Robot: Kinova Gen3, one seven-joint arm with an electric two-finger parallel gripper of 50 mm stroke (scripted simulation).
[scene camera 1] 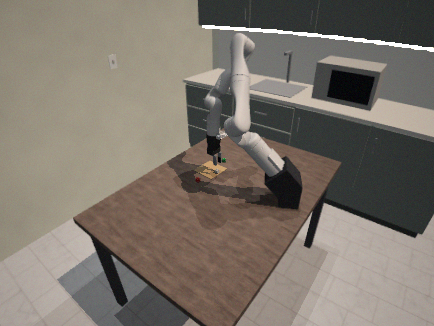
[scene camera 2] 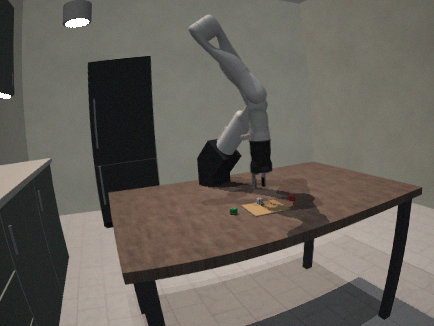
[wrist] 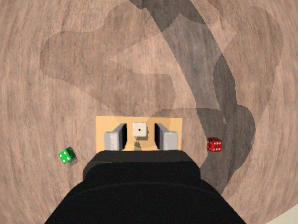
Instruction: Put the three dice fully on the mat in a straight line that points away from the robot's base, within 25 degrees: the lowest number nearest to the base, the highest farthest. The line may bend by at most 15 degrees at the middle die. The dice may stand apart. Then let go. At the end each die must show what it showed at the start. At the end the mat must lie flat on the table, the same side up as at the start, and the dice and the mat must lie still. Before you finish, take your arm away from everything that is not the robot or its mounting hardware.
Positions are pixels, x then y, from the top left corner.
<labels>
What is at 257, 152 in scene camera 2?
My gripper.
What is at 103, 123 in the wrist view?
A tan mat.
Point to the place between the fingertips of my gripper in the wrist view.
At 140, 132
</labels>
